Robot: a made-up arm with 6 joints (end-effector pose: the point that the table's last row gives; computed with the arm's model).
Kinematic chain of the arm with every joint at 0, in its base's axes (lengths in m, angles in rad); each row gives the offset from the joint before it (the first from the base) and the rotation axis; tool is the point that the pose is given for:
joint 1: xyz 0 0 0.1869 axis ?
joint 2: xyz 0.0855 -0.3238 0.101 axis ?
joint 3: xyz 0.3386 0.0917 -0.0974 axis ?
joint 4: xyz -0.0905 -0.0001 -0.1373 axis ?
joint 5: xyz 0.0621 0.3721 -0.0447 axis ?
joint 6: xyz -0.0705 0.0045 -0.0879 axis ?
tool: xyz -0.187 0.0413 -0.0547
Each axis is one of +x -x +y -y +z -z.
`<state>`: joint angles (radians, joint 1 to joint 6).
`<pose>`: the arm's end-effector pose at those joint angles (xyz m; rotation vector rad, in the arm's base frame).
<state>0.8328 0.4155 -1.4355 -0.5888 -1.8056 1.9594</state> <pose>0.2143 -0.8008 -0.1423 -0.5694 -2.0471 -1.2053</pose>
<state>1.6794 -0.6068 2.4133 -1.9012 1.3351 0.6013</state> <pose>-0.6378 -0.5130 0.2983 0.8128 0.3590 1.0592</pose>
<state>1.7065 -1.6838 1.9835 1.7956 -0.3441 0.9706</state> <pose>-0.4161 -0.4310 -0.2348 0.6957 0.0335 1.5942</pose>
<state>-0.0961 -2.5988 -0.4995 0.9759 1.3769 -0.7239</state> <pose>-0.1355 -0.0680 0.5765 -0.5925 -2.9507 -0.7091</pose>
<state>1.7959 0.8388 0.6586 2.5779 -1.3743 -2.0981</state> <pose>-0.1296 -0.1025 0.4163 1.3673 -0.5289 0.9684</pose>
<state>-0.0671 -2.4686 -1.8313 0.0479 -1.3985 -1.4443</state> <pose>-0.3408 -0.6264 0.1733 -1.2303 -0.1173 -2.6315</pose>
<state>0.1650 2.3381 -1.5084 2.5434 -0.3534 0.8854</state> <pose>0.2332 -0.2042 1.0275 1.2043 1.4168 -1.1854</pose>
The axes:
joint 1: -z
joint 2: -y
joint 3: +x
joint 4: -y
joint 5: +y
joint 6: -z

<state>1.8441 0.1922 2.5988 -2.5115 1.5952 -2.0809</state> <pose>-0.4471 -0.2545 0.4051 -1.2066 -1.0989 -2.2107</pose>
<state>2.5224 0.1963 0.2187 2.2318 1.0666 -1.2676</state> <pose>-0.3495 -0.2880 0.0398 -1.4488 0.2502 -1.1487</pose>
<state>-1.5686 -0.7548 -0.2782 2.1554 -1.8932 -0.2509</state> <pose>-0.1871 0.3219 0.1007 -2.0031 2.0984 0.0060</pose>
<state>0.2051 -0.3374 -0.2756 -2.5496 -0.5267 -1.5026</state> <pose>0.1304 -0.0638 0.1499 1.6231 1.7270 0.3764</pose>
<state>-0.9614 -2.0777 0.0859 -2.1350 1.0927 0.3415</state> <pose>-0.3215 -0.0275 -0.0319 0.5395 -0.8328 0.5204</pose>
